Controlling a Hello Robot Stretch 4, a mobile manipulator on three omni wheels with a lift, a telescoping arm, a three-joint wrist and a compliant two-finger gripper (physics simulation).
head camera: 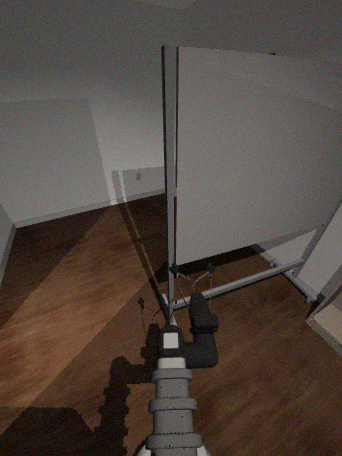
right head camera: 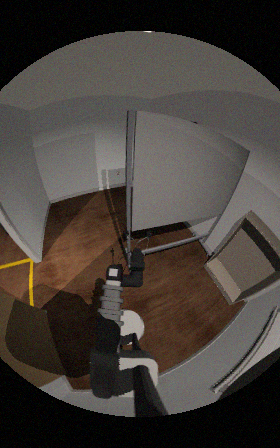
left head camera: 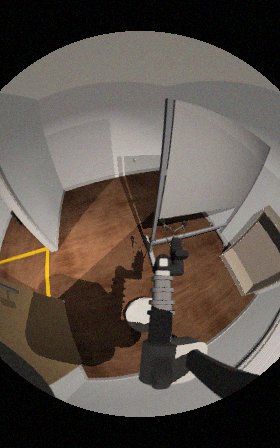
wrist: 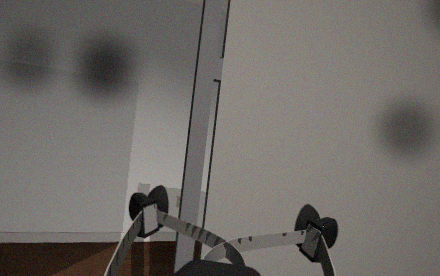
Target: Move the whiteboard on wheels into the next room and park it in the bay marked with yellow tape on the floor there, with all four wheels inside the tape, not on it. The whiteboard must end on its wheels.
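Seen in the pictures: gripper, between the fingertips: (head camera: 191, 263) (right head camera: 137, 230) (left head camera: 172, 219) (wrist: 231, 212); robot's base, origin of its link: (right head camera: 124, 325) (left head camera: 144, 313).
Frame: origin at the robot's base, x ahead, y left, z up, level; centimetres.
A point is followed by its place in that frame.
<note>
The whiteboard (head camera: 255, 150) {x 91.8, y -38.7, z 131.9 cm} (left head camera: 210, 160) {x 91.1, y -36.8, z 128.2 cm} (right head camera: 175, 175) {x 90.3, y -34.1, z 122.8 cm} (wrist: 325, 100) {x 87.2, y -24.2, z 115.5 cm} stands upright on its wheeled frame, angled away to the right. Its near left post (head camera: 170, 150) {x 79.5, y -1.6, z 135.1 cm} (left head camera: 161, 175) {x 79.3, y -1.0, z 115.8 cm} (right head camera: 130, 170) {x 79.7, y -2.7, z 127.3 cm} (wrist: 200, 125) {x 79.5, y -1.7, z 107.6 cm} rises in front of the arm; the near foot is partly hidden by the wrist. My gripper (head camera: 192, 269) {x 57.5, y -8.7, z 99.4 cm} (left head camera: 173, 224) {x 57.5, y -8.7, z 99.4 cm} (right head camera: 138, 234) {x 57.5, y -8.7, z 99.4 cm} (wrist: 231, 212) {x 57.5, y -8.7, z 99.4 cm} is open, low by the board's lower left corner. In the wrist view the post passes behind the space between the fingertips; contact cannot be told. Yellow tape (left head camera: 48, 272) {x 25.9, y 150.3, z -3.2 cm} (right head camera: 31, 282) {x 26.6, y 149.6, z -3.2 cm} shows on the floor at the left, past a wall end.
A beige open box (head camera: 330, 320) {x 74.8, y -129.0, z 7.3 cm} (left head camera: 239, 274) {x 41.2, y -141.8, z 7.3 cm} (right head camera: 225, 282) {x 42.5, y -142.1, z 7.3 cm} stands close to the right of the whiteboard's far foot. A wall end (left head camera: 49, 235) {x 78.4, y 152.1, z 22.6 cm} stands at the left. A brown door panel (left head camera: 50, 325) {x -35.5, y 92.4, z 36.9 cm} (right head camera: 30, 340) {x -42.5, y 89.0, z 41.1 cm} is at the lower left. Walls stand behind the whiteboard and along the right.
</note>
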